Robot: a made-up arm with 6 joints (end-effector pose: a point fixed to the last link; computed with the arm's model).
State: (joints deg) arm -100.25 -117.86 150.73 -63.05 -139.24 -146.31
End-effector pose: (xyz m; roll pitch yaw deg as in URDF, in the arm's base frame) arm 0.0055 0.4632 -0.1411 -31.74 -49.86 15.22
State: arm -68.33 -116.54 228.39 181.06 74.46 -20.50
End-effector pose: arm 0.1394 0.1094 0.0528 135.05 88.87 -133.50
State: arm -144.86 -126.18 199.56 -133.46 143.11 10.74
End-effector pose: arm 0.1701 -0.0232 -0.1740 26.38 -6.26 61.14
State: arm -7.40 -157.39 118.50 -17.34 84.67 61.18
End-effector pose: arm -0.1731 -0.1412 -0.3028 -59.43 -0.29 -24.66
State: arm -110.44 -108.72 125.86 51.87 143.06 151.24
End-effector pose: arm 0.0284 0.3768 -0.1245 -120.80 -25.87 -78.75
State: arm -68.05 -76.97 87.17 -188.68 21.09 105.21
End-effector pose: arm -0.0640 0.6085 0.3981 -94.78 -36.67 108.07
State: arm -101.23 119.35 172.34 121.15 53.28 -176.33
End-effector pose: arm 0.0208 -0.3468 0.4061 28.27 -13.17 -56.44
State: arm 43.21 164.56 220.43 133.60 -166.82 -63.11
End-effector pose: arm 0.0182 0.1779 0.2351 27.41 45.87 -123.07
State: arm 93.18 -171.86 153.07 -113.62 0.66 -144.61
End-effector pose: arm -0.0723 0.0732 -0.3376 -102.20 35.33 92.44
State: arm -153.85 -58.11 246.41 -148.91 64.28 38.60
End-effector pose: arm 0.2534 -0.0378 0.1879 -9.77 52.63 76.20
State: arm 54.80 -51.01 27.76 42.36 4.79 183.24
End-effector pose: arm -0.0841 -0.3372 0.7670 111.87 -81.67 77.65
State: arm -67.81 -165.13 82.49 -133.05 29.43 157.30
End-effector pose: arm -0.0064 0.3229 -0.2466 -179.53 42.66 141.42
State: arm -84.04 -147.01 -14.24 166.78 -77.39 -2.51
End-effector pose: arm 0.1241 0.4056 0.1574 12.74 29.00 110.74
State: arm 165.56 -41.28 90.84 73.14 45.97 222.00
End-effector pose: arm 0.5153 -0.0818 0.6142 -85.84 -22.07 -62.38
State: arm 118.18 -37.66 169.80 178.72 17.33 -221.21
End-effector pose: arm 0.0567 -0.4657 0.4184 -137.64 10.13 -62.21
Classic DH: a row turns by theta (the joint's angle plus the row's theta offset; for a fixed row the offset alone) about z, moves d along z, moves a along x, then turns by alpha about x. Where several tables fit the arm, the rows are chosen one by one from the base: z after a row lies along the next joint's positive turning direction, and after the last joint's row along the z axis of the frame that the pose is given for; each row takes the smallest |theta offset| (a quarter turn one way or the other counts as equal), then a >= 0, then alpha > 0; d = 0 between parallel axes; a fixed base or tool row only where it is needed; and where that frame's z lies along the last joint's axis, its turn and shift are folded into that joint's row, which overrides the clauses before.
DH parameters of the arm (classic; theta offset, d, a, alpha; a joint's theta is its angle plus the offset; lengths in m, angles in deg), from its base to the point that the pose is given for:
joint 1: 0 0.275 0 -90
joint 2: -90 0 0.338 180
joint 3: 0 0 0 -90
joint 4: 0 -0.262 0 90
joint 5: 0 0.17 0 -90
joint 6: 90 0 0 90
tool (fixed): -90 0 0 0

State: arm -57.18 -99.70 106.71 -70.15 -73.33 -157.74
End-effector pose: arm -0.3948 0.5057 0.2447 36.38 -9.42 56.84
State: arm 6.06 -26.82 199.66 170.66 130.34 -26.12
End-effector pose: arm -0.3289 0.1338 0.3677 70.84 -80.86 134.91
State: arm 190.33 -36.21 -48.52 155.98 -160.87 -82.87
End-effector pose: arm -0.0421 -0.1655 0.5595 55.65 -29.60 19.15
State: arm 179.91 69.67 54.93 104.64 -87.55 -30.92
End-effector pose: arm -0.6122 -0.0420 0.4848 -74.87 -13.49 96.14
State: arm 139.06 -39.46 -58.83 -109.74 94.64 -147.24
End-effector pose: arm -0.0220 -0.0569 0.2981 -144.63 16.90 37.73
